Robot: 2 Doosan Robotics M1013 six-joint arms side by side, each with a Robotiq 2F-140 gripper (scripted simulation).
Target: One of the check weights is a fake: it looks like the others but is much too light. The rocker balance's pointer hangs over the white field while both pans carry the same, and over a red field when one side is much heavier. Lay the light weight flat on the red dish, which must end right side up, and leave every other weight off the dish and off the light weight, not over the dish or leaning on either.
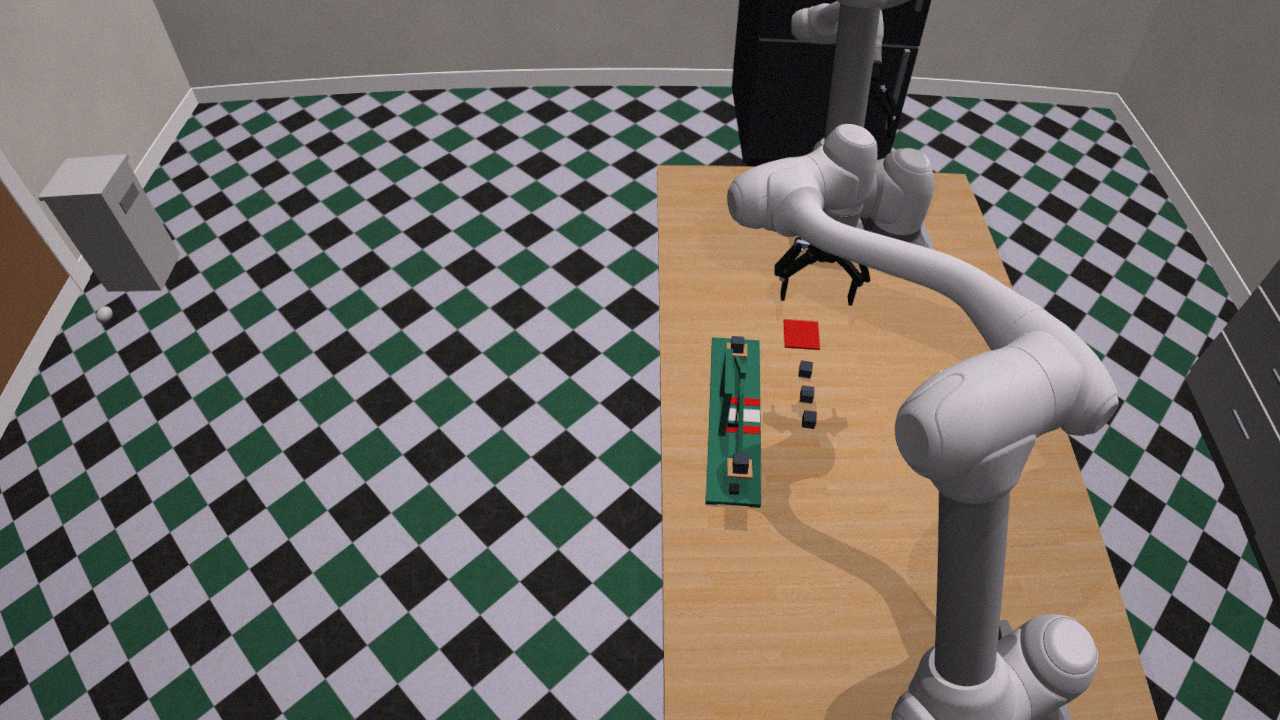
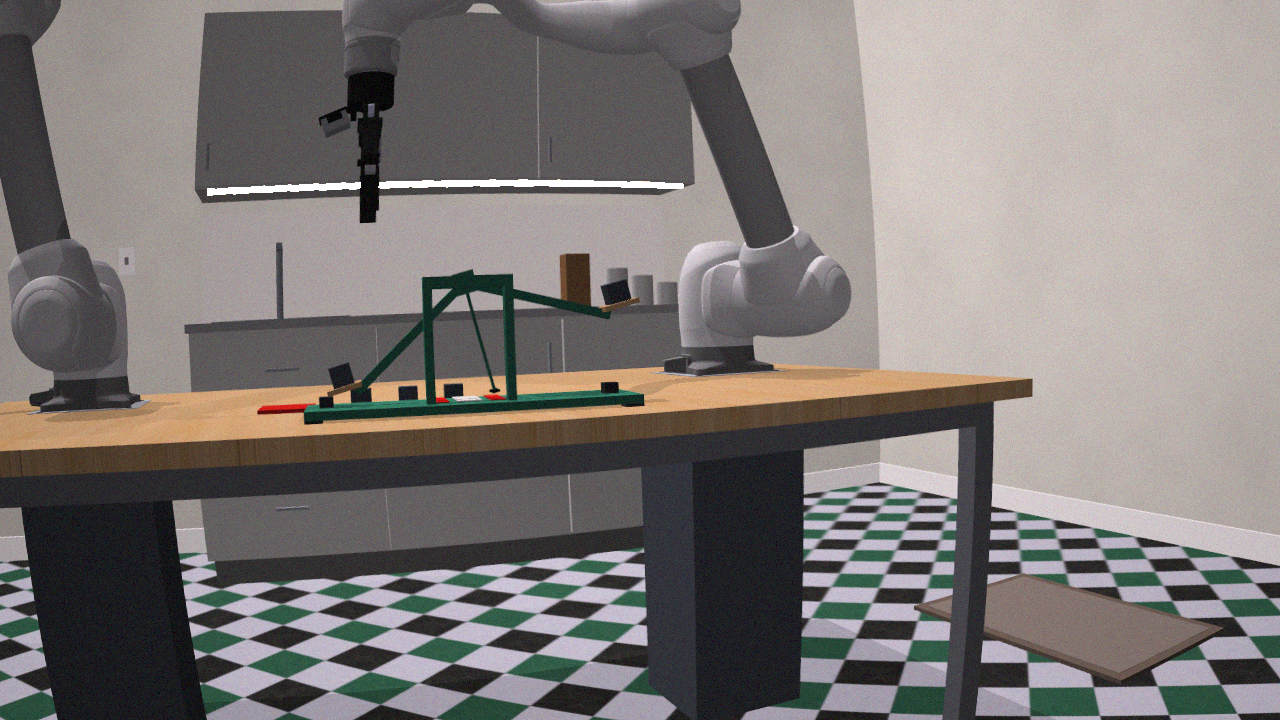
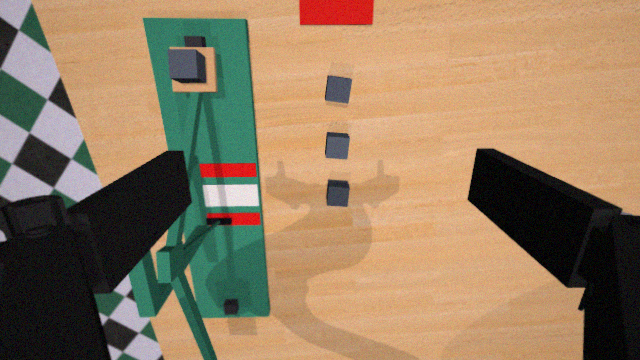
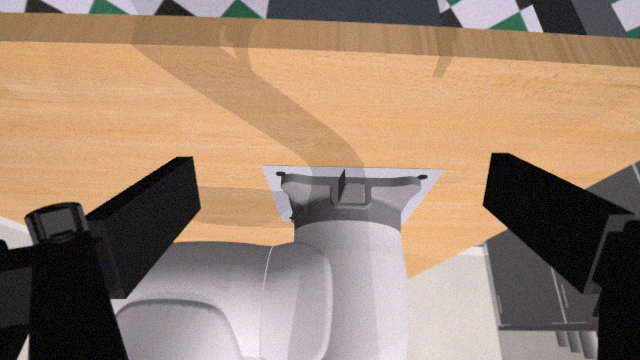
Labels:
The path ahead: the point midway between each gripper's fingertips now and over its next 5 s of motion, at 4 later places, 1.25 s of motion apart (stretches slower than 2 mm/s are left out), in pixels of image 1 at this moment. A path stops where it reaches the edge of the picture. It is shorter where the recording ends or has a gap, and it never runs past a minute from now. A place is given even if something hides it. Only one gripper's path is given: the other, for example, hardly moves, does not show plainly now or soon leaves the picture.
My left gripper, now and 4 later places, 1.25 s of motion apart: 816, 298; 829, 338; 823, 432; 744, 446; 742, 457

